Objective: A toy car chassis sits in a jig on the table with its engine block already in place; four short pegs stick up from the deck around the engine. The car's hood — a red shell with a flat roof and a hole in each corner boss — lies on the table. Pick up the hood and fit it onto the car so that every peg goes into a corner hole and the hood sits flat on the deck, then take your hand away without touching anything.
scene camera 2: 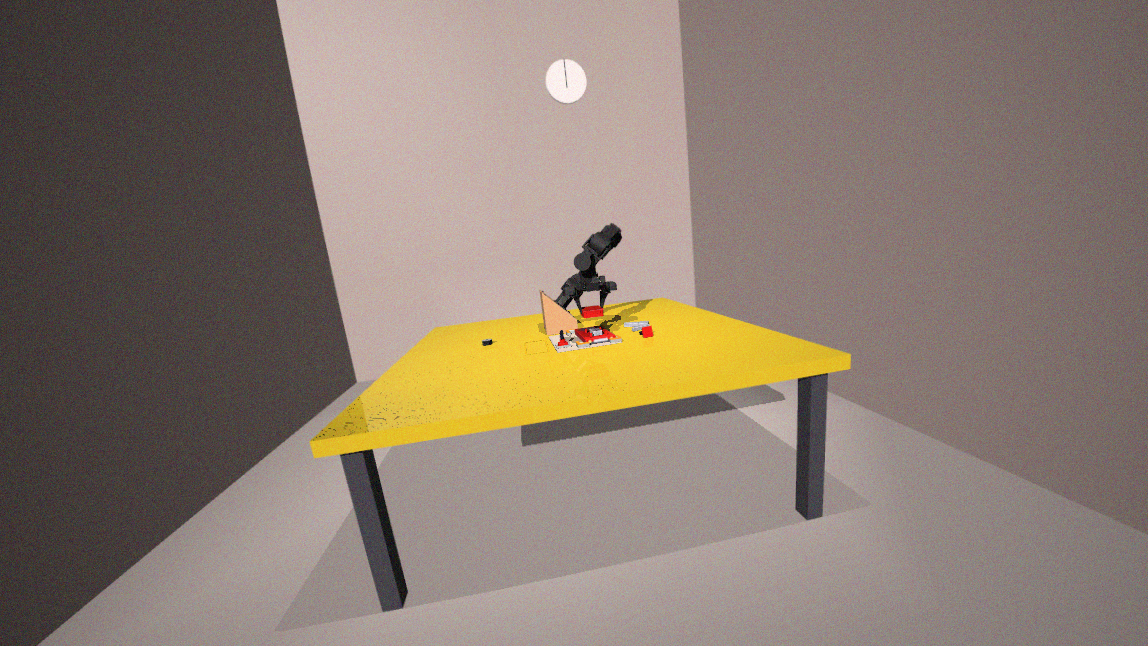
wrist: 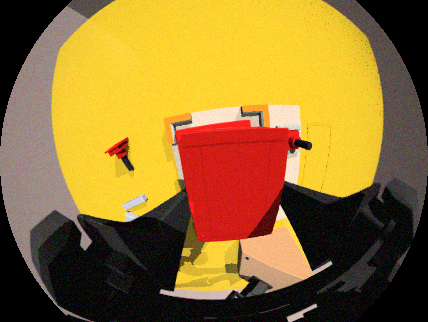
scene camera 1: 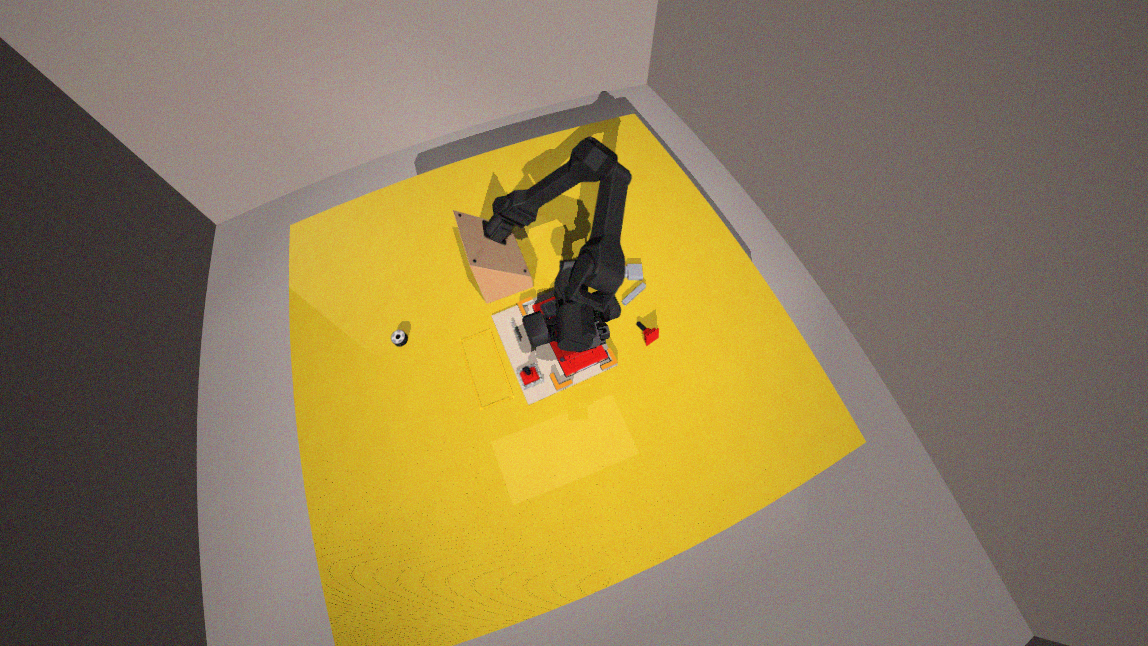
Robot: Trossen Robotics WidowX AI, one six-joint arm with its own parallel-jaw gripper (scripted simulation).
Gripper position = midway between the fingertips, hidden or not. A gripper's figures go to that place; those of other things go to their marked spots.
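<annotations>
There's a red hood (wrist: 234,177) at 8 cm from the lens, and my gripper (wrist: 234,189) is 10 cm from the lens.
</annotations>
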